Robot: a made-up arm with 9 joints. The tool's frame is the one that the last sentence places.
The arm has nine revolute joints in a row. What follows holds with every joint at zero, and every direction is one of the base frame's. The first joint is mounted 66 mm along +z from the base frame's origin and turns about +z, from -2.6 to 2.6 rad. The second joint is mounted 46 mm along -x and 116 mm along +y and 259 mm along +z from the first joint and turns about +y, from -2.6 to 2.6 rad. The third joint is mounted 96 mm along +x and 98 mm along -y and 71 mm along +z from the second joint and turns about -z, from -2.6 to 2.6 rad. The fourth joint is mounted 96 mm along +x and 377 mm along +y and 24 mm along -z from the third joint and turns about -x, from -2.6 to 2.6 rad. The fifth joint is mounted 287 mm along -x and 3 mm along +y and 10 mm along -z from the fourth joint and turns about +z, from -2.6 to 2.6 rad. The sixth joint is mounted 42 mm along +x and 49 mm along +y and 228 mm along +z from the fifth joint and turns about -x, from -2.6 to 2.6 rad. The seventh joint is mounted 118 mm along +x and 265 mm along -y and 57 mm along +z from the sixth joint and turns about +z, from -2.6 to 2.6 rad. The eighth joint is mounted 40 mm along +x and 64 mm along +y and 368 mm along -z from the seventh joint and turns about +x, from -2.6 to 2.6 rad. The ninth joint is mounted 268 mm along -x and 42 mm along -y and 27 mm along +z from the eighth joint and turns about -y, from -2.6 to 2.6 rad. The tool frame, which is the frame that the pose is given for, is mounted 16 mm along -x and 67 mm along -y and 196 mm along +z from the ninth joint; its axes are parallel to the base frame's.
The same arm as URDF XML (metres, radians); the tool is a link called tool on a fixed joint. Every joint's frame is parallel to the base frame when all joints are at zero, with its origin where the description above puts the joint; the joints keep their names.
<robot name="arm">
<joint name="tool_joint" type="fixed"><parent link="link9"/><child link="tool"/><origin xyz="-0.0160 -0.0670 0.1960"/></joint>
<joint name="joint 9" type="revolute"><parent link="link8"/><child link="link9"/><origin xyz="-0.2680 -0.0420 0.0270"/><axis xyz="0 -1 0"/><limit lower="-2.6000" upper="2.6000"/></joint>
<joint name="joint 8" type="revolute"><parent link="link7"/><child link="link8"/><origin xyz="0.0400 0.0640 -0.3680"/><axis xyz="1 0 0"/><limit lower="-2.6000" upper="2.6000"/></joint>
<joint name="joint 7" type="revolute"><parent link="link6"/><child link="link7"/><origin xyz="0.1180 -0.2650 0.0570"/><axis xyz="0 0 1"/><limit lower="-2.6000" upper="2.6000"/></joint>
<joint name="joint 6" type="revolute"><parent link="link5"/><child link="link6"/><origin xyz="0.0420 0.0490 0.2280"/><axis xyz="-1 0 0"/><limit lower="-2.6000" upper="2.6000"/></joint>
<joint name="joint 5" type="revolute"><parent link="link4"/><child link="link5"/><origin xyz="-0.2870 0.0030 -0.0100"/><axis xyz="0 0 1"/><limit lower="-2.6000" upper="2.6000"/></joint>
<joint name="joint 4" type="revolute"><parent link="link3"/><child link="link4"/><origin xyz="0.0960 0.3770 -0.0240"/><axis xyz="-1 0 0"/><limit lower="-2.6000" upper="2.6000"/></joint>
<joint name="joint 3" type="revolute"><parent link="link2"/><child link="link3"/><origin xyz="0.0960 -0.0980 0.0710"/><axis xyz="0 0 -1"/><limit lower="-2.6000" upper="2.6000"/></joint>
<joint name="joint 2" type="revolute"><parent link="link1"/><child link="link2"/><origin xyz="-0.0460 0.1160 0.2590"/><axis xyz="0 1 0"/><limit lower="-2.6000" upper="2.6000"/></joint>
<joint name="joint 1" type="revolute"><parent link="base"/><child link="link1"/><origin xyz="0.0000 0.0000 0.0660"/><axis xyz="0 0 1"/><limit lower="-2.6000" upper="2.6000"/></joint>
<link name="base"/>
<link name="link1"/>
<link name="link2"/>
<link name="link3"/>
<link name="link4"/>
<link name="link5"/>
<link name="link6"/>
<link name="link7"/>
<link name="link8"/>
<link name="link9"/>
<link name="tool"/>
</robot>

